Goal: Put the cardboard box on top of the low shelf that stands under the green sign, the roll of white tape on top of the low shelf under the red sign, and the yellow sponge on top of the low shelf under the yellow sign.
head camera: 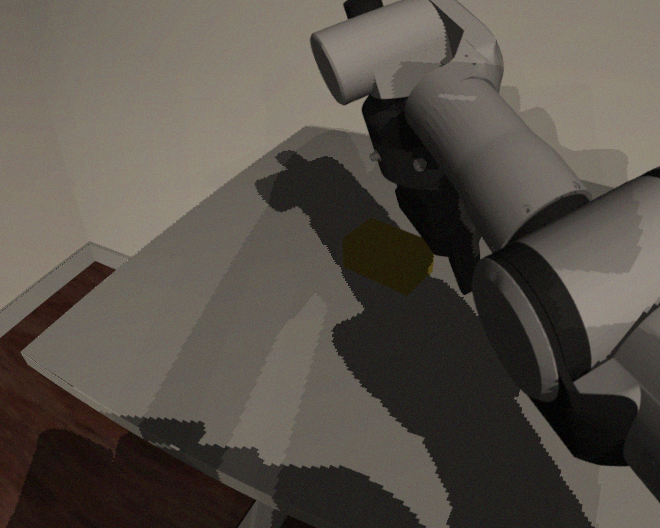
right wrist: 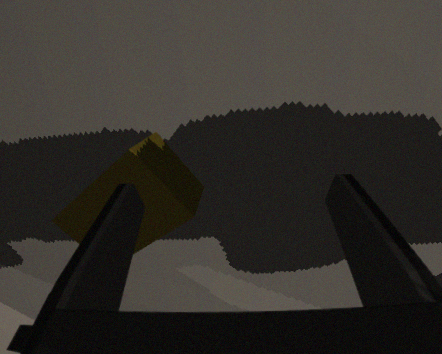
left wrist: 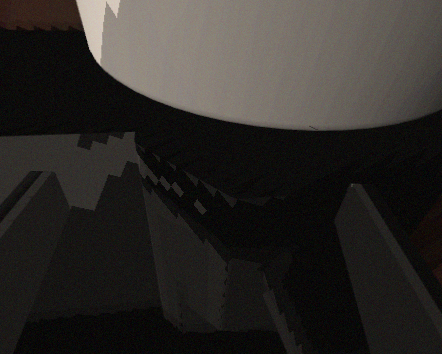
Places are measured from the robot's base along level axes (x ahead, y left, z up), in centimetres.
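Pixels of known places: left gripper, fingertip midpoint: (left wrist: 204, 196); right gripper, fingertip midpoint: (head camera: 447, 258) (right wrist: 233, 191).
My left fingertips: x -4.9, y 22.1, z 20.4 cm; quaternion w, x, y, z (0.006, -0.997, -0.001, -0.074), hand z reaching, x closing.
Behind a point stands the place of what it marks.
The yellow sponge (head camera: 385, 256) {x 40.7, y -5.7, z 76.5 cm} (right wrist: 165, 200) {x 40.7, y -9.1, z 76.5 cm} lies in shadow on a pale grey tabletop (head camera: 181, 308) {x 36.3, y 19.6, z 72.0 cm}. My right gripper (head camera: 464, 272) {x 36.8, y -12.4, z 78.9 cm} (right wrist: 233, 191) {x 36.8, y -12.4, z 78.9 cm} is open with nothing between its fingers. In the head view it is beside the sponge's right end, pointing down. In the right wrist view the left finger overlaps the sponge, and the space between the fingertips is mostly to the right of it. Whether finger and sponge touch I cannot tell. My left gripper (left wrist: 204, 196) {x -4.9, y 22.1, z 20.4 cm} is open and empty. The cardboard box, the white tape, the signs and the low shelves do not show.
A pale wall (head camera: 165, 82) {x 119.6, y 47.3, z 78.5 cm} rises behind the tabletop. Reddish-brown wood floor (head camera: 126, 473) {x 50.4, y 57.3, z 0.0 cm} shows at the lower left, with a pale edge strip (head camera: 90, 250) {x 144.9, y 104.6, z 5.8 cm} at the far left. A large white rounded body (left wrist: 260, 60) {x -3.3, y 26.6, z 19.5 cm} and dark grey angular parts (left wrist: 190, 265) {x -5.5, y 16.6, z 19.7 cm} are near the left gripper.
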